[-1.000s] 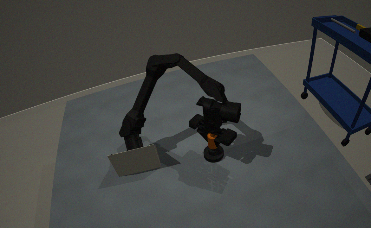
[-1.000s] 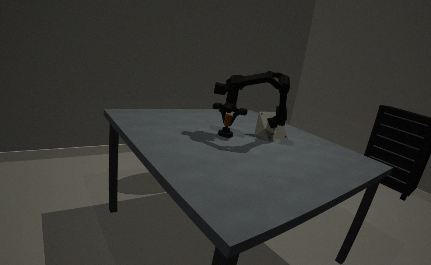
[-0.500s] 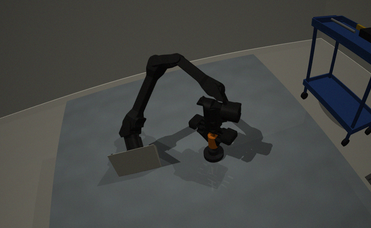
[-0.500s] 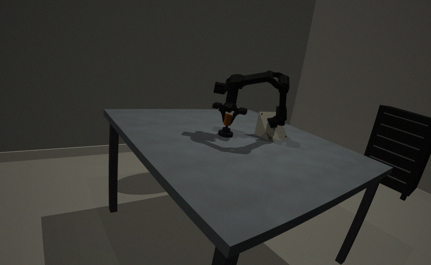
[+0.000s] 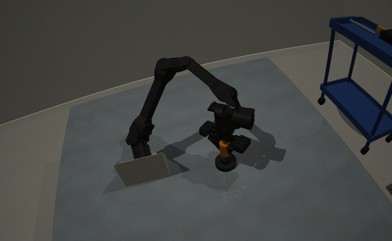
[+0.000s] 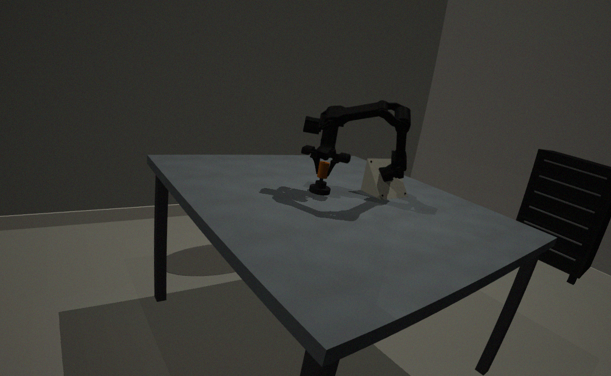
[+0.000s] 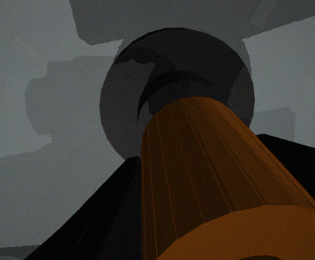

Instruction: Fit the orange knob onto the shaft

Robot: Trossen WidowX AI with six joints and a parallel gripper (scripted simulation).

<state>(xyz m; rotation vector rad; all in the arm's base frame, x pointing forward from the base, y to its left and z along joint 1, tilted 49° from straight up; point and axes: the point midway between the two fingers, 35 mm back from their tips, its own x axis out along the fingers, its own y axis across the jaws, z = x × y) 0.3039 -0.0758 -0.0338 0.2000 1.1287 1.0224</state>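
The orange knob is 20 mm above my gripper tip. Round my gripper tip: dark round pedestal (40 mm below).
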